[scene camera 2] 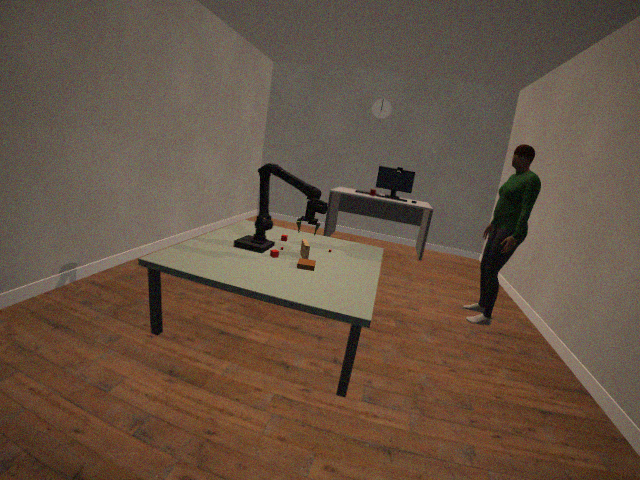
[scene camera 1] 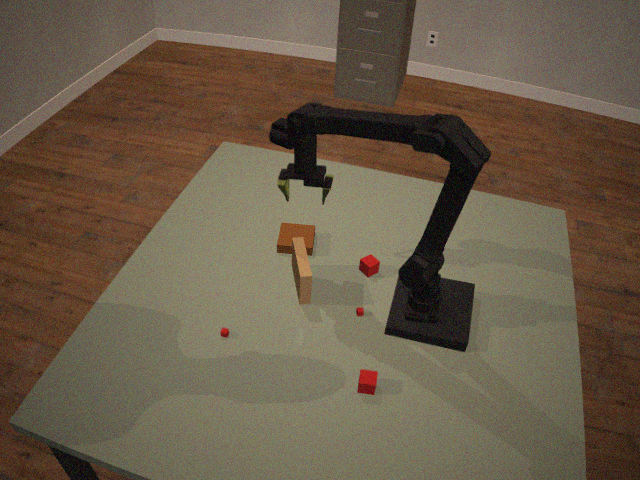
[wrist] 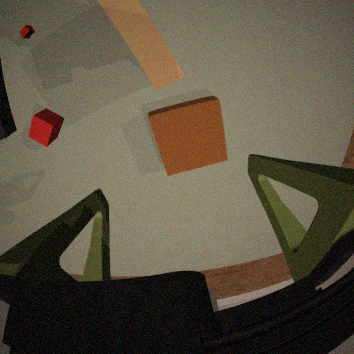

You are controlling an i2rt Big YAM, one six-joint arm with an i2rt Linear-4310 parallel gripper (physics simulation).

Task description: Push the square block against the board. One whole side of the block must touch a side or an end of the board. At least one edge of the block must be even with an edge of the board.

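Places are measured from the arm's base along level axes (x ahead, y left, z up), in metres.
Pixels of known places: gripper, between the fingertips: point(scene camera 2: 306, 234) point(scene camera 1: 305, 201) point(wrist: 176, 179); arm's base, origin of its link: point(scene camera 2: 259, 241) point(scene camera 1: 422, 305).
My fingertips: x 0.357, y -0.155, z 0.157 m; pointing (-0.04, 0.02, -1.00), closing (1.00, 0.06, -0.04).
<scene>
Ahead of a thing's pixels: the offset from my fingertips to its middle.
The square block @(dy -0.047, dx +0.033, dz -0.178 m) point(scene camera 1: 291, 233) point(scene camera 2: 306, 265) point(wrist: 190, 137) is orange-brown and lies flat on the table. The tan board @(dy +0.119, dx -0.019, dz -0.141 m) point(scene camera 1: 301, 260) point(scene camera 2: 305, 250) point(wrist: 147, 45) stands upright on a long narrow side. One end of the board points toward the block. In the wrist view a small gap shows between that end and the block, and the board runs at a slant to the block's sides. My gripper point(scene camera 1: 306, 201) point(scene camera 2: 307, 231) point(wrist: 176, 179) is open and empty. It hangs well above the table, on the block's side away from the board.
A large red cube @(dy +0.021, dx -0.196, dz -0.173 m) point(scene camera 1: 369, 265) point(scene camera 2: 274, 253) point(wrist: 46, 127) lies between the block and the arm's base point(scene camera 1: 457, 310) point(scene camera 2: 248, 243). Another large red cube @(dy +0.419, dx -0.247, dz -0.173 m) point(scene camera 1: 367, 381) point(scene camera 2: 284, 237) lies farther off. Two tiny red cubes @(dy +0.191, dx -0.195, dz -0.185 m) point(scene camera 1: 360, 311) @(dy +0.346, dx +0.127, dz -0.185 m) point(scene camera 1: 224, 332) lie on either side of the board.
</scene>
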